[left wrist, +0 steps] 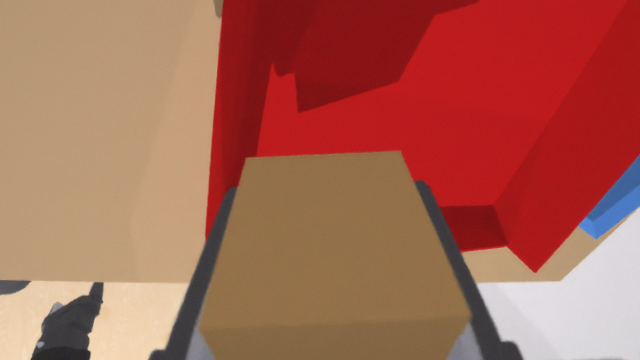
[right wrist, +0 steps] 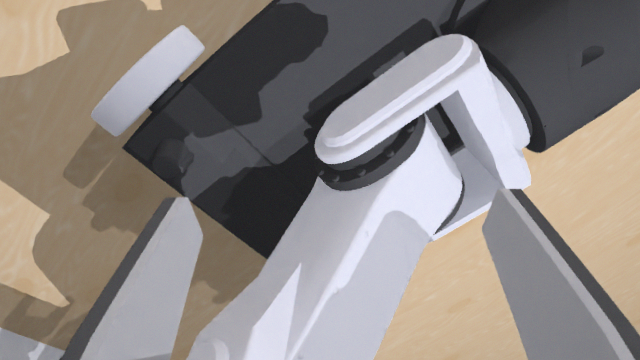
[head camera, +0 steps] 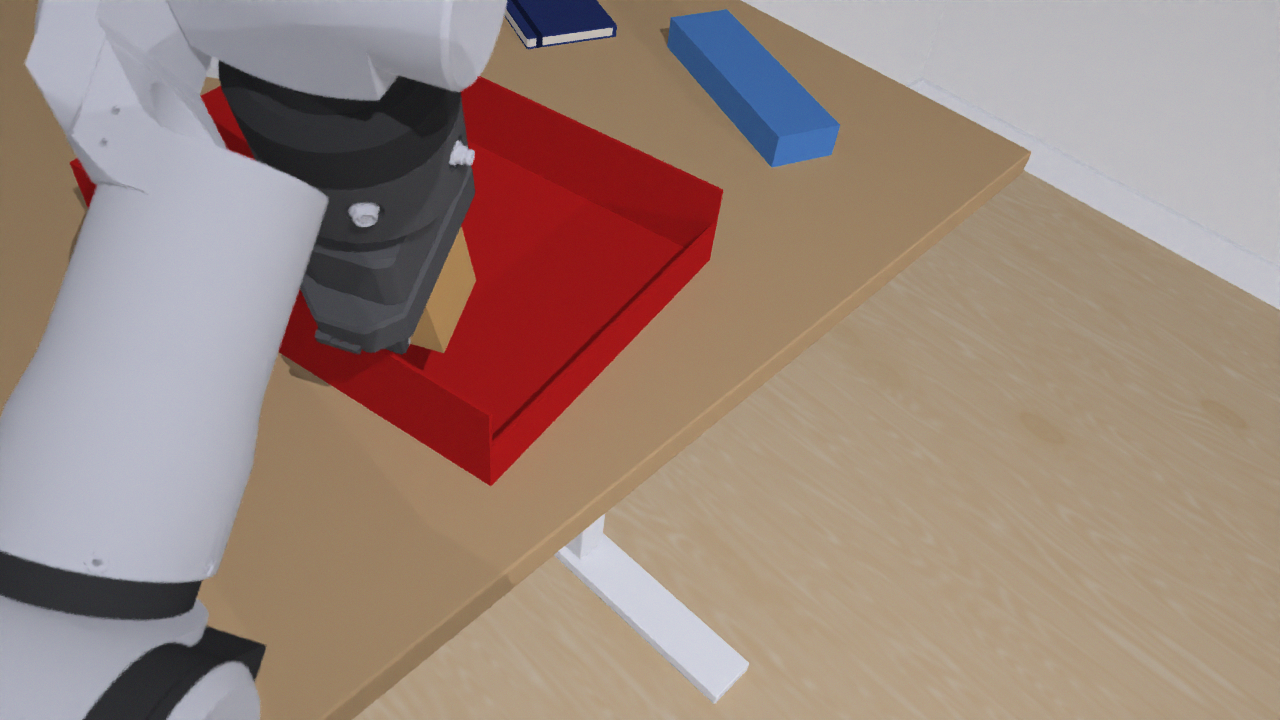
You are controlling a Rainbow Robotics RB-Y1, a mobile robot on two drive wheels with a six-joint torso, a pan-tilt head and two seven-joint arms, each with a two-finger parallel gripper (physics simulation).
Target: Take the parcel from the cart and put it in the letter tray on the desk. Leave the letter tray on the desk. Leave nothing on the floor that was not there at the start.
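Places are measured from the robot's base along level axes (x ahead, y left, z up), in metres.
Pixels of known places: left gripper, fingertip midpoint: (left wrist: 327,202) (head camera: 411,300); right gripper, fingertip midpoint: (left wrist: 79,291) (right wrist: 341,213).
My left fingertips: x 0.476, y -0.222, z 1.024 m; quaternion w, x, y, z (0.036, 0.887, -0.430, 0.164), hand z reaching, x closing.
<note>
For each thing: its top centre in the pictures, then the offset to it from my left fingertips. "spot": a spot on its surface instead. Level surfaces: height alone.
- tan parcel at its top centre: (head camera: 405,232) dx -0.010, dy +0.003, dz +0.059 m
- red letter tray at its top centre: (head camera: 408,176) dx +0.114, dy -0.057, dz -0.009 m
- desk at its surface level: dz -0.074 m
- blue block at its top centre: (head camera: 750,68) dx +0.150, dy -0.406, dz -0.044 m
- navy notebook at a spot on its surface: (head camera: 568,17) spot: dx +0.325, dy -0.331, dz -0.061 m
The tan parcel (head camera: 452,291) (left wrist: 330,240) is held between the fingers of my left gripper (head camera: 371,345) (left wrist: 327,202), which is shut on it. The red letter tray (head camera: 438,416) (left wrist: 565,150) stands on the desk (head camera: 760,277) (left wrist: 100,150). In the head view the parcel shows over the tray's inside, close to its lower-left wall, and the fingertips are near that wall. I cannot tell whether the parcel touches the tray. My arm hides the tray's upper-left part. My right gripper (right wrist: 341,213) is open, with no object between its fingers. The cart does not show.
A blue block (head camera: 751,85) (left wrist: 607,212) and a navy notebook (head camera: 568,17) lie on the desk beyond the tray. A white desk foot (head camera: 662,617) shows below the desk edge. The right wrist view shows the robot's dark base (right wrist: 225,135), a white wheel (right wrist: 148,80) and wood floor.
</note>
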